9 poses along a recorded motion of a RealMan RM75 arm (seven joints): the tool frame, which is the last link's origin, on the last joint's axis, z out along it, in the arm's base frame.
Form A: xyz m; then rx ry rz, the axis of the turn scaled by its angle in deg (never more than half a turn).
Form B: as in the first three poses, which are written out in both.
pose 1, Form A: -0.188 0.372 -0.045 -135.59 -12.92 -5.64
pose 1, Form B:
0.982 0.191 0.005
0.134 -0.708 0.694
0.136 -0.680 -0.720
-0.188 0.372 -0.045

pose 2, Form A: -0.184 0.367 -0.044 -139.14 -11.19 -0.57
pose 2, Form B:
0.989 0.143 -0.045
0.138 -0.750 0.647
0.059 -0.646 -0.761
-0.184 0.367 -0.044

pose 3, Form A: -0.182 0.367 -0.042 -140.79 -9.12 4.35
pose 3, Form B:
0.991 0.095 -0.095
0.134 -0.771 0.622
-0.014 -0.629 -0.777
-0.182 0.367 -0.042

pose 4, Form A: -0.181 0.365 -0.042 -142.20 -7.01 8.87
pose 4, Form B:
0.989 0.050 -0.141
0.126 -0.791 0.599
-0.081 -0.610 -0.788
-0.181 0.365 -0.042

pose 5, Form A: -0.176 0.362 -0.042 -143.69 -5.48 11.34
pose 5, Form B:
0.986 0.023 -0.164
0.115 -0.809 0.577
-0.120 -0.588 -0.800
-0.176 0.362 -0.042

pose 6, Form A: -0.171 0.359 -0.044 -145.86 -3.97 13.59
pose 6, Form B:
0.983 -0.002 -0.184
0.101 -0.833 0.544
-0.154 -0.553 -0.819
-0.171 0.359 -0.044

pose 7, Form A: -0.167 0.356 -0.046 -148.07 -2.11 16.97
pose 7, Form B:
0.976 -0.032 -0.217
0.085 -0.857 0.508
-0.203 -0.514 -0.834
-0.167 0.356 -0.046

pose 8, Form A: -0.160 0.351 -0.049 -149.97 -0.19 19.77
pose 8, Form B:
0.968 -0.060 -0.244
0.065 -0.877 0.476
-0.243 -0.477 -0.845
-0.160 0.351 -0.049

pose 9, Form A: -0.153 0.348 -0.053 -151.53 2.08 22.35
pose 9, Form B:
0.959 -0.091 -0.267
0.040 -0.892 0.450
-0.279 -0.443 -0.852
-0.153 0.348 -0.053

